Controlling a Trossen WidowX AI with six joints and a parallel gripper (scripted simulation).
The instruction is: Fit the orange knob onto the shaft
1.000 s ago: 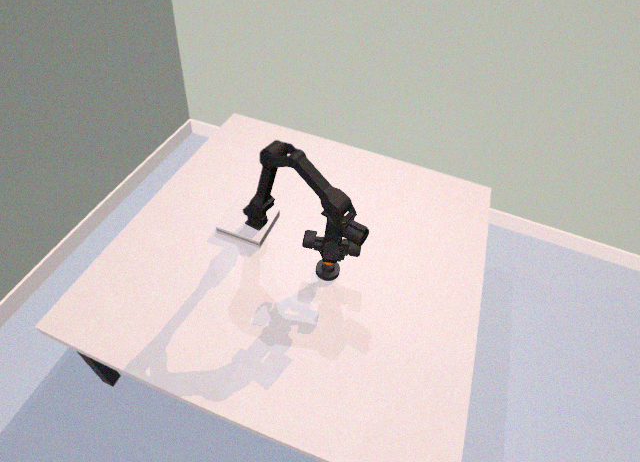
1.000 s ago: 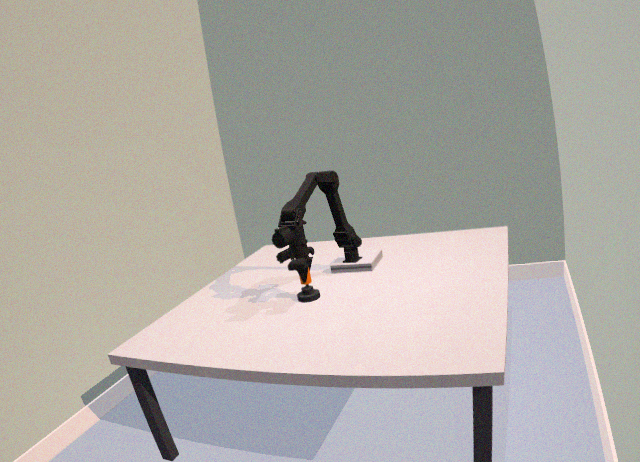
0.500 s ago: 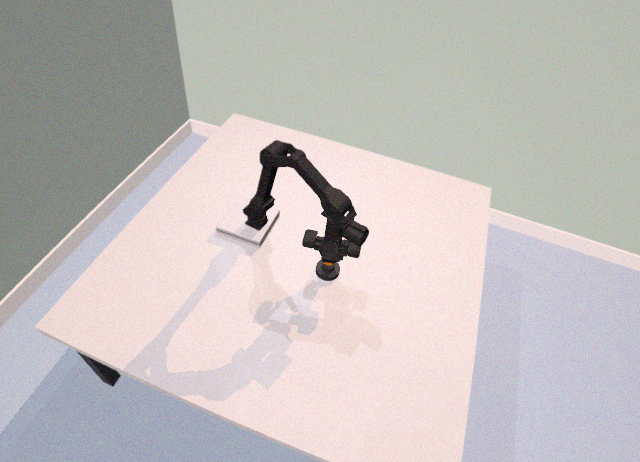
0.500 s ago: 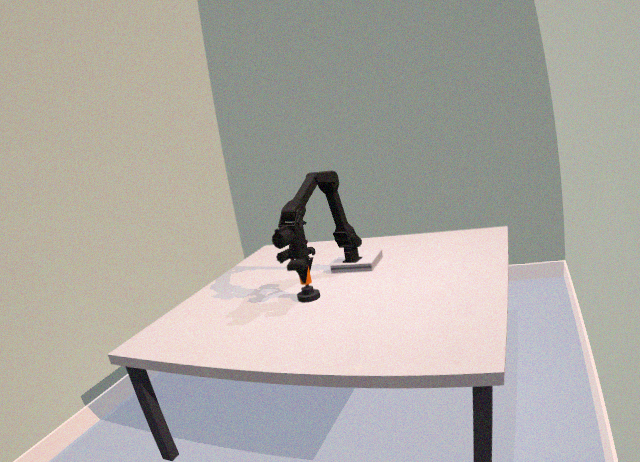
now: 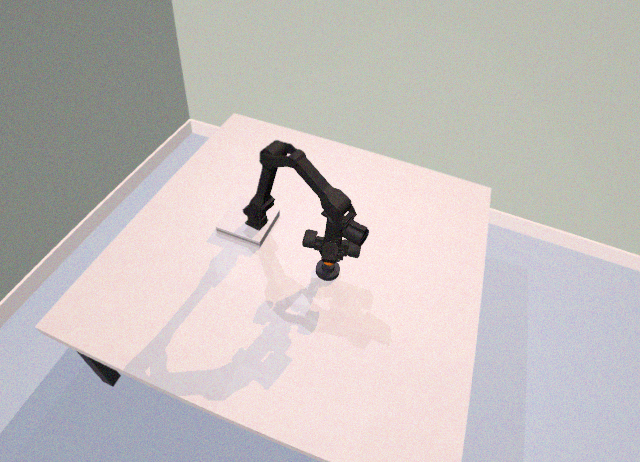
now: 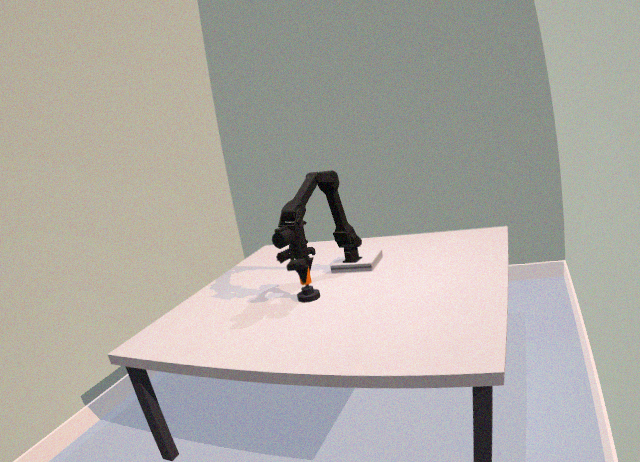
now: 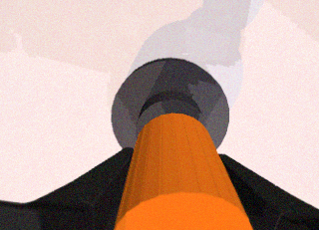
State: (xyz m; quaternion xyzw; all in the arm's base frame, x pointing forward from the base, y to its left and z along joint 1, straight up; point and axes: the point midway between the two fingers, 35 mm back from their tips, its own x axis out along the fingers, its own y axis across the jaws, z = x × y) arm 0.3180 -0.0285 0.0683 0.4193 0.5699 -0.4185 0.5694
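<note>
The orange knob is 2 cm above my gripper tip. Round my gripper tip: round pedestal (4 cm below).
</note>
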